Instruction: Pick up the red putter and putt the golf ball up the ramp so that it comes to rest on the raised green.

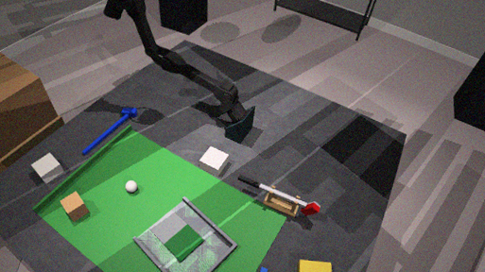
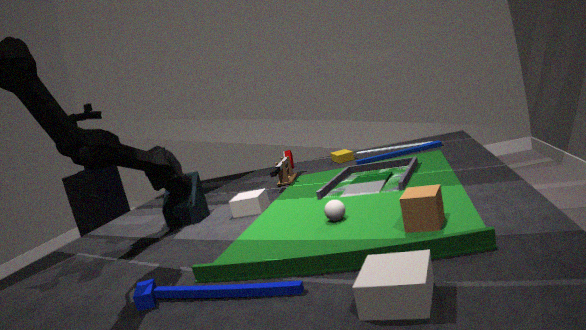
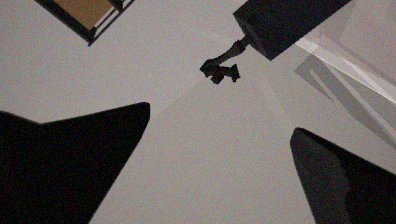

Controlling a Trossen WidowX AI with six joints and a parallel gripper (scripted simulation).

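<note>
The red putter is 39 cm ahead of my gripper tip, 87 cm to the left of it and 40 cm below it. The rest, counted from my gripper tip: brown block: 77 cm ahead, 29 cm to the left, 43 cm below; then white golf ball: 60 cm ahead, 40 cm to the left, 44 cm below; then blue putter: 43 cm ahead, 14 cm to the left, 45 cm below.
</note>
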